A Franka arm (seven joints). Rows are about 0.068 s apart.
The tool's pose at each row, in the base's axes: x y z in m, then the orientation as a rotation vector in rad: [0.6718 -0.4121 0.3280 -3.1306 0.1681 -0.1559]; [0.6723 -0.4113 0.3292 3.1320 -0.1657 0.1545]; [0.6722 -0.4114 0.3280 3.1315 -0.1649 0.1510]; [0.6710 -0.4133 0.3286 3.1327 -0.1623 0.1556]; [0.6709 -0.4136 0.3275 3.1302 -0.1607 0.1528]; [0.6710 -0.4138 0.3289 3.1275 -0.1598 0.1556]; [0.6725 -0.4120 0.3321 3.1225 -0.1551 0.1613]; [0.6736 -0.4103 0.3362 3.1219 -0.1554 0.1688]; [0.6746 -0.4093 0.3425 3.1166 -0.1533 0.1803]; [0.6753 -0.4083 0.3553 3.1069 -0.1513 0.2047]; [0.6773 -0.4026 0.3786 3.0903 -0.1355 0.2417]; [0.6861 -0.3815 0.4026 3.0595 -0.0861 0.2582]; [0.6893 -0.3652 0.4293 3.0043 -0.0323 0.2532]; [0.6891 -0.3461 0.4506 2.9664 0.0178 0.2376]
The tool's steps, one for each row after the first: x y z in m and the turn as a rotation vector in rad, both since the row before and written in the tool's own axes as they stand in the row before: [0.0005 -0.0009 -0.0011 -0.0040 -0.0007 -0.0018]; [-0.0002 0.0001 0.0012 -0.0008 -0.0022 -0.0005]; [-0.0009 0.0020 -0.0007 0.0015 0.0028 -0.0016]; [-0.0002 0.0003 0.0011 -0.0027 -0.0016 -0.0011]; [0.0003 0.0002 -0.0014 -0.0025 0.0020 -0.0006]; [0.0016 -0.0019 -0.0031 -0.0046 0.0041 -0.0031]; [0.0013 -0.0018 -0.0040 0.0000 0.0048 0.0002]; [0.0016 -0.0011 -0.0062 -0.0043 0.0078 -0.0014]; [0.0021 -0.0009 -0.0127 -0.0074 0.0164 -0.0013]; [0.0045 -0.0055 -0.0230 -0.0128 0.0253 -0.0103]; [0.0107 -0.0210 -0.0233 -0.0280 0.0142 -0.0333]; [0.0069 -0.0147 -0.0269 -0.0533 0.0026 -0.0392]; [0.0032 -0.0163 -0.0233 -0.0363 -0.0057 -0.0369]
